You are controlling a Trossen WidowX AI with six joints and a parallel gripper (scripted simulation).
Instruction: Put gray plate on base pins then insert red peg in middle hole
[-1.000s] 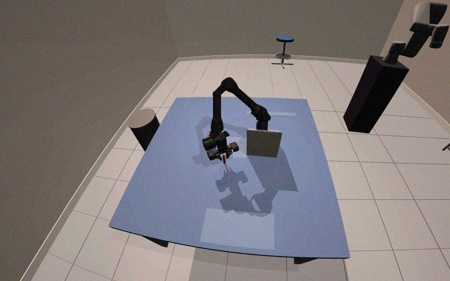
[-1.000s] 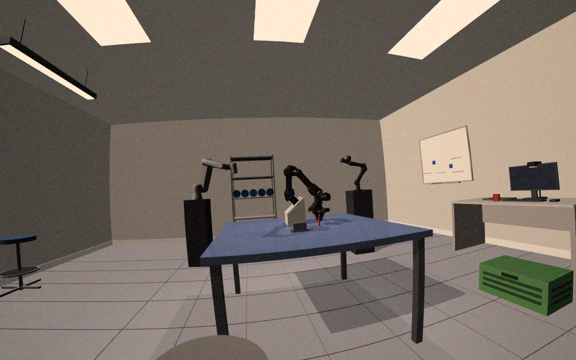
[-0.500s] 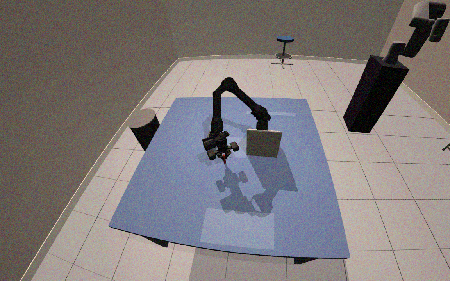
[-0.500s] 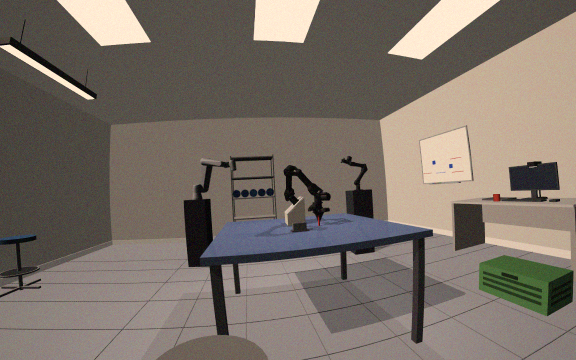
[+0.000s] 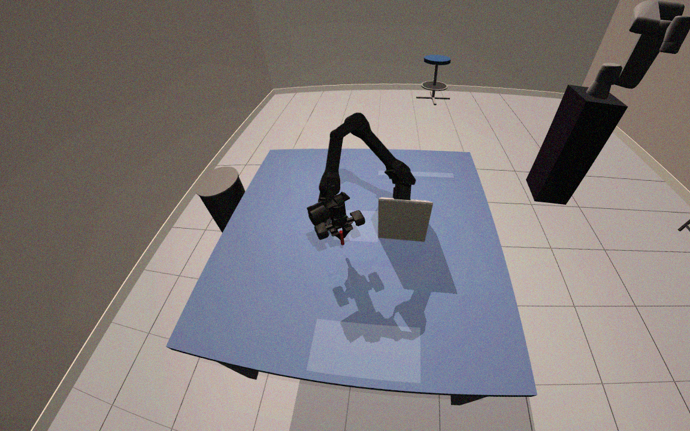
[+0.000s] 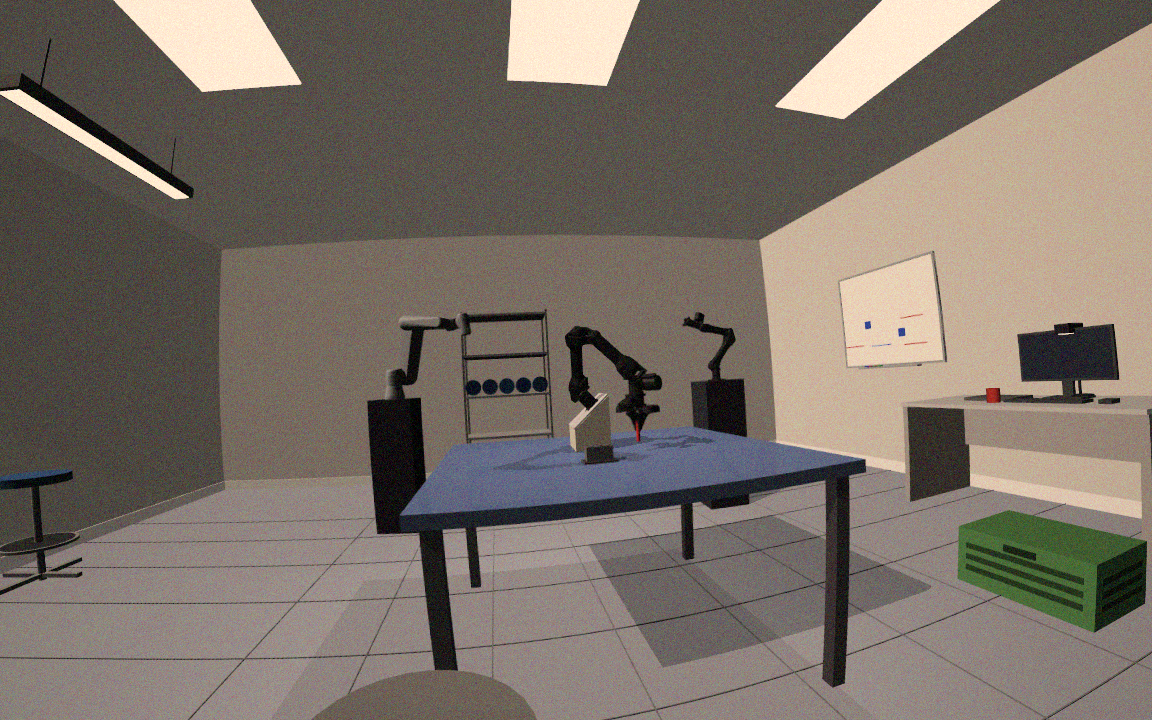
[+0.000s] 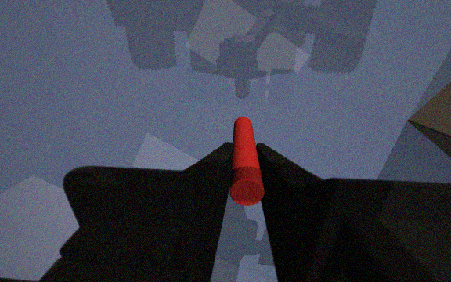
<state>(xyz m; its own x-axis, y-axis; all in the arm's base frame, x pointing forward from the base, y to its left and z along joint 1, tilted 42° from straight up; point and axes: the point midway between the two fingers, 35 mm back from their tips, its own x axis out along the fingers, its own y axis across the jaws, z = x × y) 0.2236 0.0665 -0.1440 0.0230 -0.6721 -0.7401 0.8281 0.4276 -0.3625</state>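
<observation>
Now: gripper tip 180 mm to the left of the gray plate, 140 mm short of it and 40 mm above it. Also, from my gripper tip: base: 180 mm to the right, 130 mm ahead, 70 mm below; then red peg: right at my gripper tip.
</observation>
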